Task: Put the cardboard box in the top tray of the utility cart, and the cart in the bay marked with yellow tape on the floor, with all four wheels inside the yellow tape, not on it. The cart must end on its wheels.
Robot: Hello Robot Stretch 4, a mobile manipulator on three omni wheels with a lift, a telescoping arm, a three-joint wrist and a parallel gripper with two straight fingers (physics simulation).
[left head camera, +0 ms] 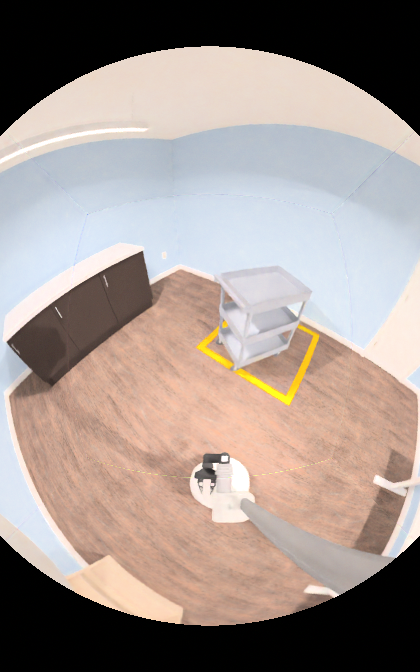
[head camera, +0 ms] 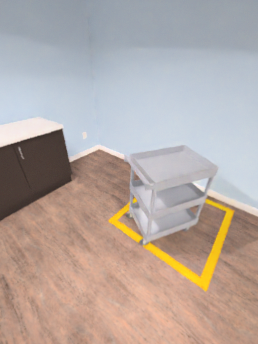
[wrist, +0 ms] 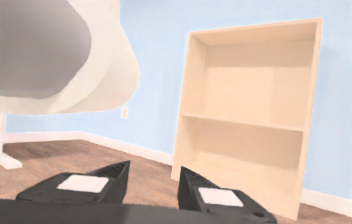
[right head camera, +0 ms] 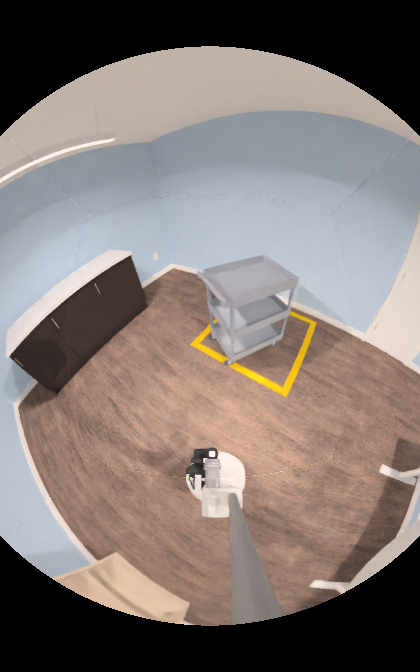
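Note:
The grey utility cart point(head camera: 185, 179) point(left head camera: 277, 301) point(right head camera: 265, 293) stands upright in the yellow tape bay point(head camera: 217, 250) point(left head camera: 302, 367) point(right head camera: 301, 355), turned at an angle to it. Its nearest wheel point(head camera: 143, 242) point(left head camera: 234, 368) point(right head camera: 229, 362) is on the front tape line. The left wheel is close to the left tape; the far wheels are partly hidden. The top tray is empty. The cardboard box does not show in these views. My gripper point(wrist: 154, 178) point(left head camera: 206, 489) is open and empty, folded in over my base, well apart from the cart.
A dark cabinet point(head camera: 37, 165) point(left head camera: 95, 310) point(right head camera: 85, 320) with a white top stands at the left wall. A wooden bookshelf point(wrist: 192, 80) point(left head camera: 115, 590) point(right head camera: 120, 585) stands behind my base. White table legs point(left head camera: 390, 485) point(right head camera: 397, 474) are at the right. A wall runs behind the bay.

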